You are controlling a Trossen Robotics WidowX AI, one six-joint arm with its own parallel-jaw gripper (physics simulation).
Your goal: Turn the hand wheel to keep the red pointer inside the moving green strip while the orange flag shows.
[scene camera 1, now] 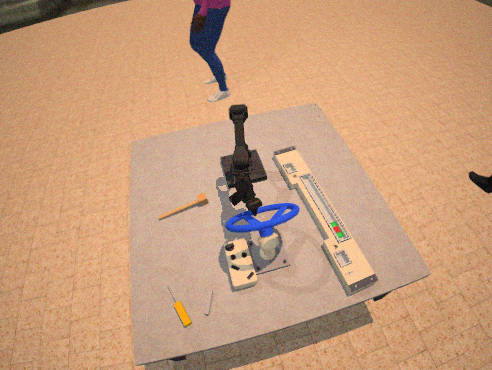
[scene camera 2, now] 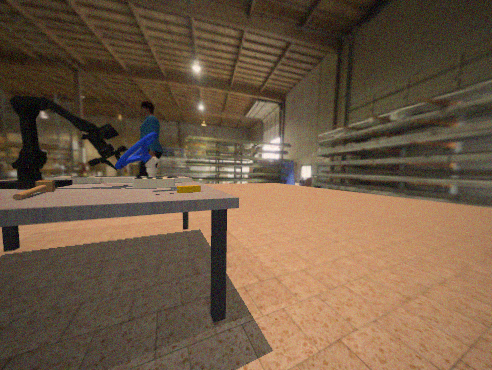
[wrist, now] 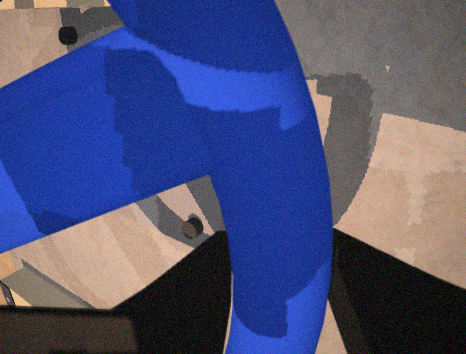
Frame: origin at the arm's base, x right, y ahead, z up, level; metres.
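Seen in the pictures: gripper, fingertip midpoint: (scene camera 1: 254, 214) (scene camera 2: 120, 169); arm's base, origin of the base link: (scene camera 2: 29, 180).
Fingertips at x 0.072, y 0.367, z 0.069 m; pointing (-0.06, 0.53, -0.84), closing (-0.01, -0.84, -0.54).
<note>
Offsets run from my fingertips to a thing's top centre. "*": to the spot under its first point. Level surfaces: height alone.
The blue hand wheel (scene camera 1: 296, 210) (scene camera 2: 140, 150) (wrist: 277, 200) stands tilted on a cream hub above the table. My gripper (scene camera 1: 256, 210) (wrist: 275, 244) is shut on its rim, at the side near the arm's base; in the wrist view one black finger shows on each side of the rim, beside a spoke. The long cream gauge @(* dx -0.321, dy +0.370, dz -0.058 m) (scene camera 1: 356, 265) lies to the right of the wheel in scene camera 1. The red pointer @(* dx -0.335, dy +0.186, dz -0.058 m) (scene camera 1: 337, 229) is inside the green strip @(* dx -0.335, dy +0.220, dz -0.057 m) (scene camera 1: 341, 235) near the slot's lower end, with green showing on both sides. No orange flag can be made out.
A cream control box (scene camera 1: 242, 275) with black knobs sits beside the wheel's base. A wooden mallet @(dx +0.306, dy -0.218, dz -0.053 m) (scene camera 1: 182, 207) (scene camera 2: 35, 190), a yellow-handled screwdriver @(dx +0.433, dy +0.238, dz -0.070 m) (scene camera 1: 182, 314) (scene camera 2: 188, 189) and a thin hex key @(dx +0.309, dy +0.275, dz -0.083 m) (scene camera 1: 210, 302) lie on the table @(dz -0.098 m) (scene camera 1: 165, 170). A person (scene camera 1: 212, 45) stands beyond the table.
</note>
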